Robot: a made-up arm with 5 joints.
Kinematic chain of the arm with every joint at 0, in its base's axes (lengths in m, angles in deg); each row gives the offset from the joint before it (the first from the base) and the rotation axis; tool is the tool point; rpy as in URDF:
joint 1: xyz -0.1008 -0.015 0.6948 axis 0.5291 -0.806 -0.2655
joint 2: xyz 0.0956 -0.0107 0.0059 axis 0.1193 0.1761 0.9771
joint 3: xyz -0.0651 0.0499 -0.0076 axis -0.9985 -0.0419 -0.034
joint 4: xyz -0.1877 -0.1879 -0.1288 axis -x
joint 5: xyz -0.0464 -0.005 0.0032 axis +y
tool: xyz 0.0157 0.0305 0.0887 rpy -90 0 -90
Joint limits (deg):
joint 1: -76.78..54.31
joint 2: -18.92..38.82
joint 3: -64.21..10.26
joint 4: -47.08..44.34
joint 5: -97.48..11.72
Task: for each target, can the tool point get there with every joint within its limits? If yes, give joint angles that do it. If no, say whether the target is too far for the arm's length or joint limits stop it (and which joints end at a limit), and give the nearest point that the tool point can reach.
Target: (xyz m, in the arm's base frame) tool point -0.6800 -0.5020 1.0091
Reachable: no: too far | nearest point -0.3553 -0.2612 0.8335 | short by 0.441 m
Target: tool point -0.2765 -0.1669 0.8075
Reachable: yes | joints -52.55 4.72 -31.40 4.71 -18.35
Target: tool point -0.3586 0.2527 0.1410
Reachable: no: too far | nearest point -0.2430 0.1323 0.3870 | short by 0.297 m
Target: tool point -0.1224 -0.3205 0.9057
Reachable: yes | joints -62.73 32.07 -4.55 -29.81 -84.71
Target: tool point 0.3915 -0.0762 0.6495
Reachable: no: joint limits stop it (at a limit: joint 1, joint 2, joint 3, joint 4, joint 5) | nearest point 0.0814 -0.2576 0.8059 | short by 0.392 m
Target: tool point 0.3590 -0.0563 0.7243
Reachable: no: joint limits stop it (at a limit: joint 1, joint 2, joint 3, joint 5) | nearest point 0.0770 -0.2483 0.8096 | short by 0.352 m
